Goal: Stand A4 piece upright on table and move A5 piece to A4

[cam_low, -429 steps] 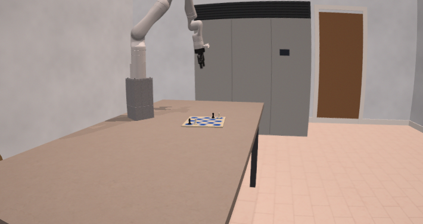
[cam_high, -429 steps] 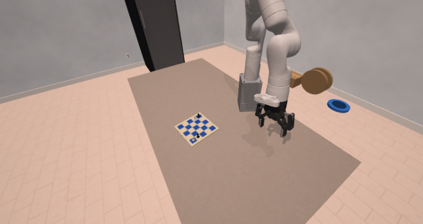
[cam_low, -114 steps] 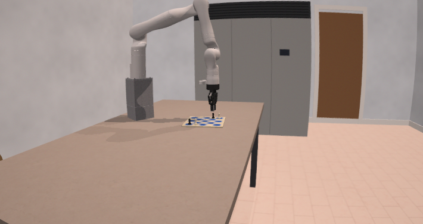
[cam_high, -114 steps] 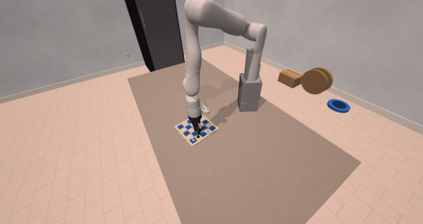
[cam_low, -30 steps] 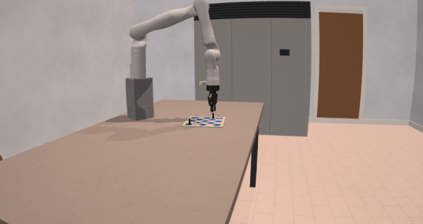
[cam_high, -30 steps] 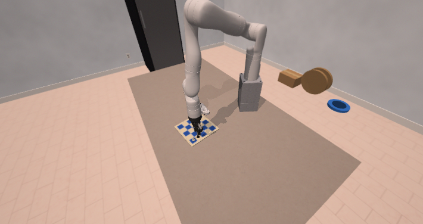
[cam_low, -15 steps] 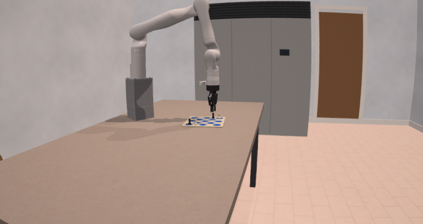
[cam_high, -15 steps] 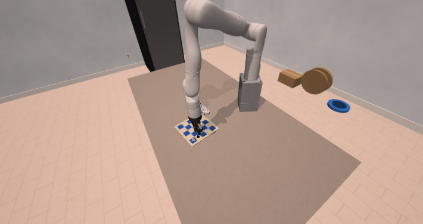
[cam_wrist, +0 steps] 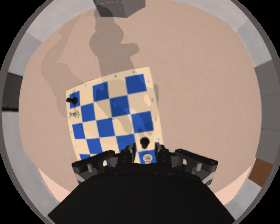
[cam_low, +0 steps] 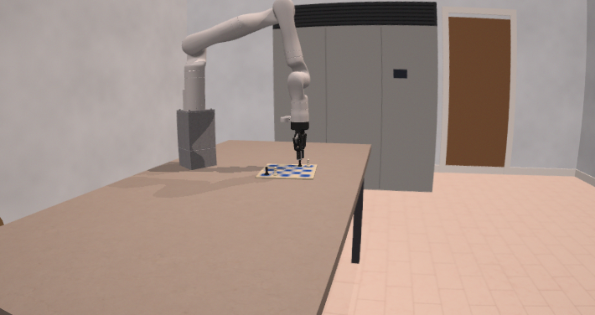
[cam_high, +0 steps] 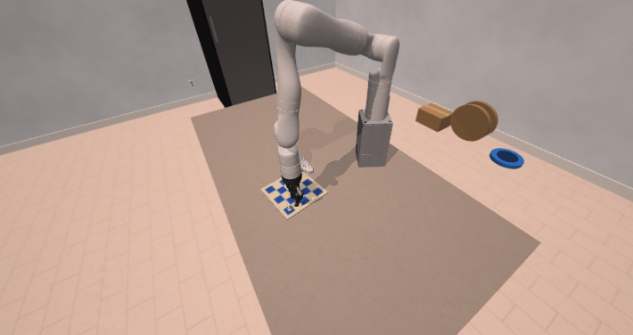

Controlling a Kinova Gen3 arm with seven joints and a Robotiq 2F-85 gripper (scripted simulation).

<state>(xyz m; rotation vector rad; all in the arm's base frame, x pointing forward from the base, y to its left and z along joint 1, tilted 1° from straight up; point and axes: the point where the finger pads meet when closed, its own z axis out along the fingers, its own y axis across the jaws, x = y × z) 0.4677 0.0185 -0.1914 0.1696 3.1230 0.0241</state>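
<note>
Right now my hand is 40 mm past the cream chessboard, 80 mm to the left of it and 50 mm above it.
</note>
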